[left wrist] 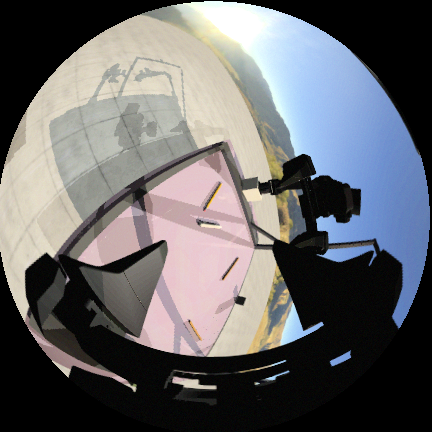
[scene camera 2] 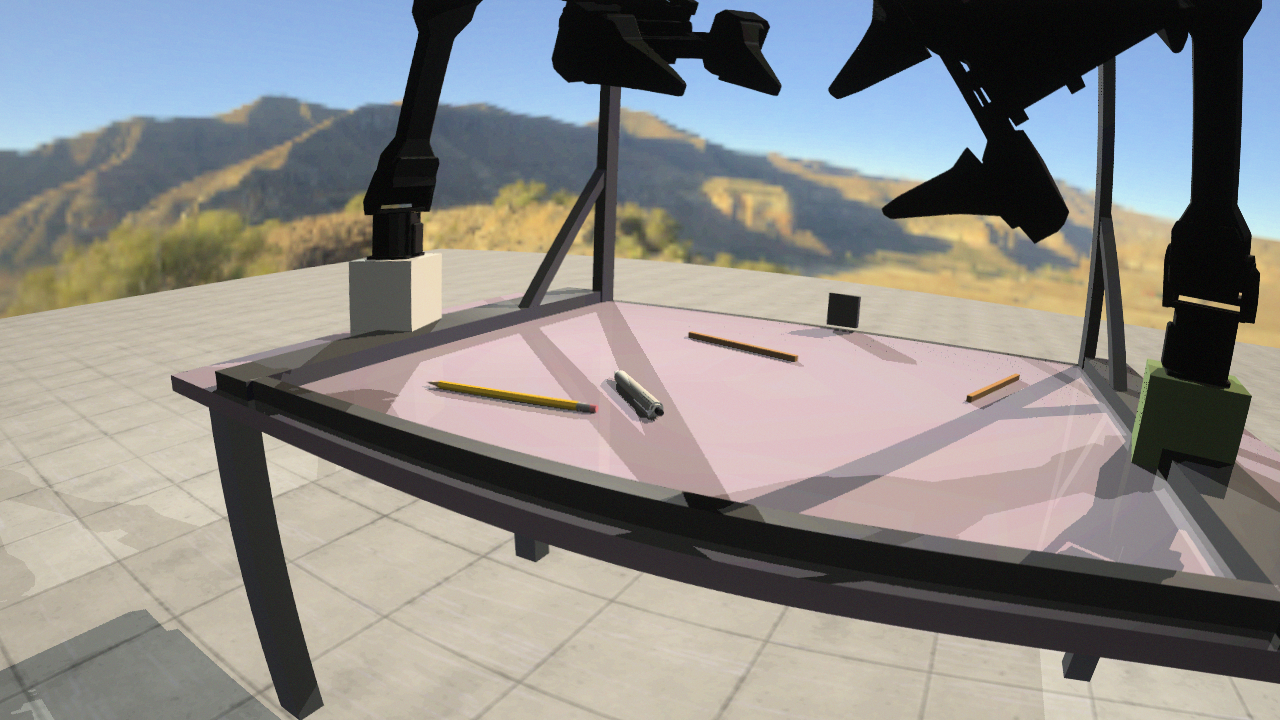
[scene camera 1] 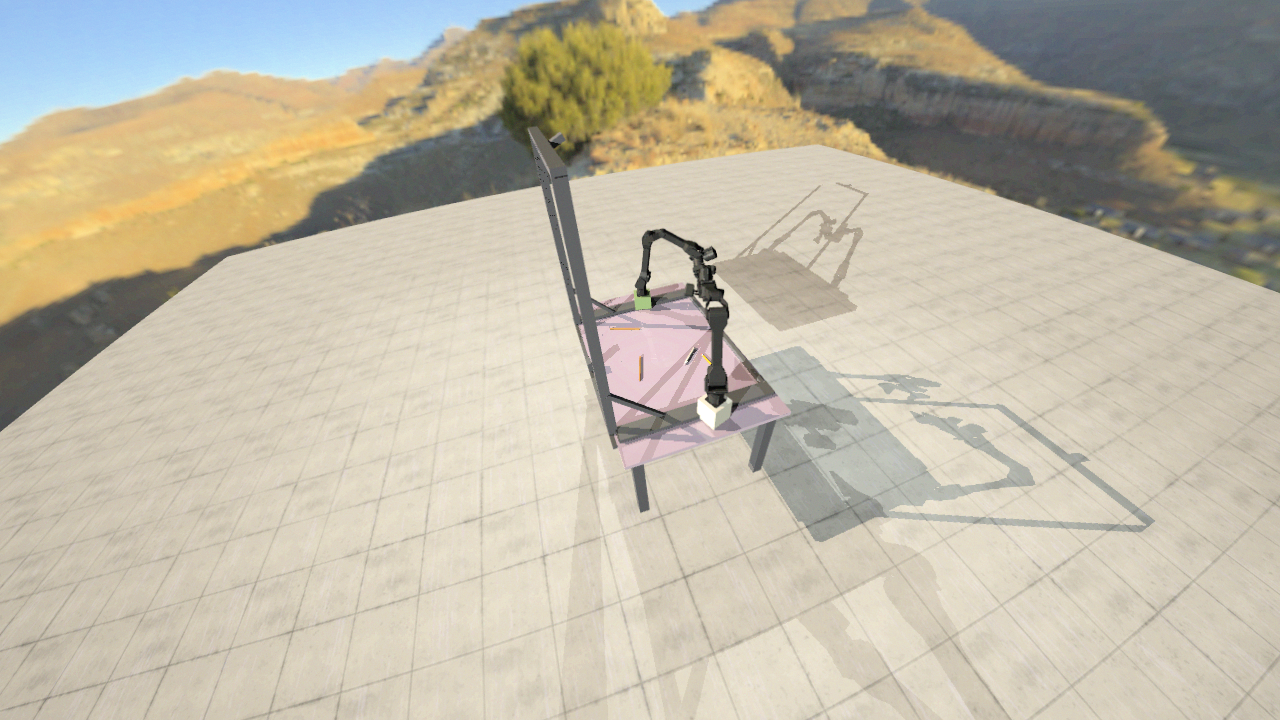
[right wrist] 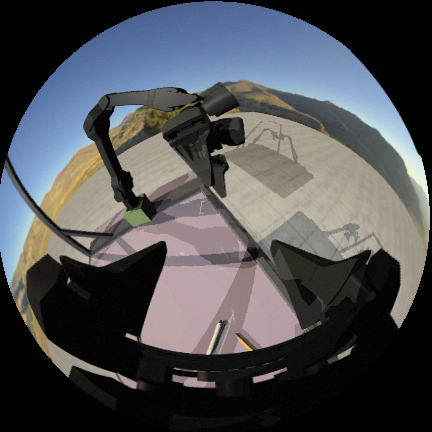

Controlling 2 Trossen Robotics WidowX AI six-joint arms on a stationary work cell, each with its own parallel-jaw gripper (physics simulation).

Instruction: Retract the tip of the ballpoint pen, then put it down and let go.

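Seen in the pictures: left gripper, between the fingertips: (left wrist: 221,246) (scene camera 2: 858,150) (right wrist: 218,192); right gripper, between the fingertips: (left wrist: 285,217) (scene camera 2: 734,90) (right wrist: 219,246); left arm's base, origin of its link: (scene camera 2: 1194,375) (scene camera 1: 642,293) (right wrist: 132,203); right arm's base, origin of its link: (left wrist: 259,187) (scene camera 2: 395,257) (scene camera 1: 715,399).
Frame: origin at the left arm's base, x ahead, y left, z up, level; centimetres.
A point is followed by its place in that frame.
Note:
The ballpoint pen (scene camera 1: 691,356) @[x 53.8, y 21.2, z -7.3 cm] (scene camera 2: 638,394) @[x 50.7, y 22.7, z -7.4 cm] (left wrist: 209,224) @[x 51.2, y 22.0, z -7.1 cm] (right wrist: 215,337) @[x 51.2, y 22.1, z -7.2 cm] is a thick white-silver barrel with a dark end. It lies on the pink table top (scene camera 2: 805,420) @[x 37.0, y 15.5, z -8.4 cm], apart from both grippers; whether its tip is out is too small to tell. My left gripper (scene camera 2: 859,154) @[x 26.0, y 32.3, z 14.6 cm] (left wrist: 221,246) @[x 26.0, y 32.3, z 14.6 cm] is open and empty, high above the table at the right in scene camera 2. My right gripper (scene camera 2: 731,91) @[x 36.7, y 29.8, z 18.9 cm] (right wrist: 219,246) @[x 36.7, y 29.8, z 18.9 cm] is open and empty, also high above the table. In the right wrist view the lower rim of the gripper hides part of the pen.
A yellow pencil (scene camera 2: 510,395) @[x 59.5, y 30.7, z -7.9 cm] (left wrist: 212,196) @[x 58.8, y 30.3, z -8.0 cm] (right wrist: 244,341) @[x 54.9, y 28.9, z -7.8 cm] lies beside the pen. Two orange sticks (scene camera 2: 742,346) @[x 57.5, y -4.9, z -8.0 cm] (scene camera 2: 993,387) @[x 23.7, y -10.5, z -7.8 cm] lie farther back. Dark rails edge the table. A white block (scene camera 2: 380,295) @[x 90.0, y 28.9, z -1.9 cm] and a green block (scene camera 2: 1190,411) @[x 0.4, y 5.0, z -2.5 cm] stand under the arms. Frame posts (scene camera 2: 606,197) @[x 94.5, y -17.8, z 10.1 cm] rise behind.

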